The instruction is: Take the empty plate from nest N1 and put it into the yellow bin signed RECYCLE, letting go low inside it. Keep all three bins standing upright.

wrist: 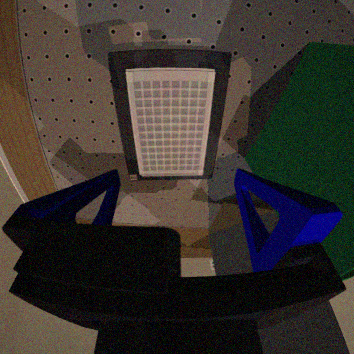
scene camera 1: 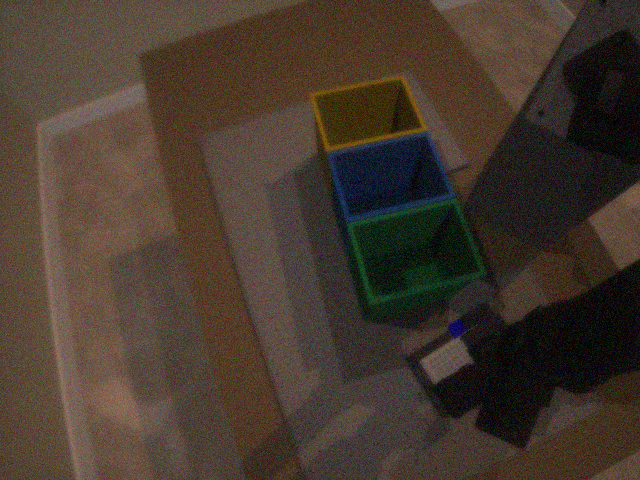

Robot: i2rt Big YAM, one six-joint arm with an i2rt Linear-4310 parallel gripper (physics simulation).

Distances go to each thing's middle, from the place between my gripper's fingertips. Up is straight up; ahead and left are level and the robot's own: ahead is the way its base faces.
My gripper is now 10 mm short of the pale plate (scene camera 1: pixel 446 360), 10 mm to the right of it and 70 mm above it. Round my hand: dark nest (scene camera 1: pixel 422 376): 10 mm ahead, 10 mm to the left, 90 mm below; green bin (scene camera 1: pixel 403 260): 70 mm ahead, 170 mm to the right; blue bin (scene camera 1: pixel 375 179): 80 mm ahead, 300 mm to the right.
